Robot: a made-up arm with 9 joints. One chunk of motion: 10 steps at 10 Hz.
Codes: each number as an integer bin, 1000 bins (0 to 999) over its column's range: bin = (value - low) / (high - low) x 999, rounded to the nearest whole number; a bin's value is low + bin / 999 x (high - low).
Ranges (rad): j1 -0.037..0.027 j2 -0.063..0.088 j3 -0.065..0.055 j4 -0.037..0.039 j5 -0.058..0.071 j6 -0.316..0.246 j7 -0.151..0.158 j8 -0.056..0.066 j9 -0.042..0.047
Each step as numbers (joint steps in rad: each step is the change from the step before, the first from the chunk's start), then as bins.
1 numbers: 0.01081 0.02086 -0.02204 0.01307 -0.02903 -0.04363 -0.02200 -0.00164 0.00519
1 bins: 746 555 358 658 224 484 417 445 530
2 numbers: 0.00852 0.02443 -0.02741 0.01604 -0.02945 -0.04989 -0.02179 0.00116 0.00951
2 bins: 711 578 313 697 221 473 418 468 578
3 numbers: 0.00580 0.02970 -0.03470 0.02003 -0.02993 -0.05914 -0.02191 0.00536 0.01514
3 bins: 668 613 252 750 217 457 417 502 641
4 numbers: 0.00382 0.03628 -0.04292 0.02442 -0.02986 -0.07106 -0.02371 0.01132 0.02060
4 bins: 637 657 184 807 218 435 412 551 703
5 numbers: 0.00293 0.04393 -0.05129 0.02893 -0.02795 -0.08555 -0.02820 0.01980 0.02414
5 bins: 623 707 114 867 233 410 397 621 742
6 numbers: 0.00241 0.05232 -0.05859 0.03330 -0.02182 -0.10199 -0.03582 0.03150 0.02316
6 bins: 615 763 53 924 280 380 372 716 731
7 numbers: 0.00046 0.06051 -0.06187 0.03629 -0.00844 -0.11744 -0.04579 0.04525 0.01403
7 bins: 585 817 26 963 384 353 340 829 629
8 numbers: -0.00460 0.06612 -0.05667 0.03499 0.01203 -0.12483 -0.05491 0.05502 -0.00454
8 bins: 506 854 69 946 542 340 311 909 420
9 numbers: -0.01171 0.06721 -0.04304 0.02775 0.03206 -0.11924 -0.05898 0.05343 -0.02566
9 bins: 395 861 183 851 697 350 298 896 183
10 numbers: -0.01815 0.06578 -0.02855 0.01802 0.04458 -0.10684 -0.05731 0.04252 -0.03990
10 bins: 294 852 303 723 794 372 303 807 24
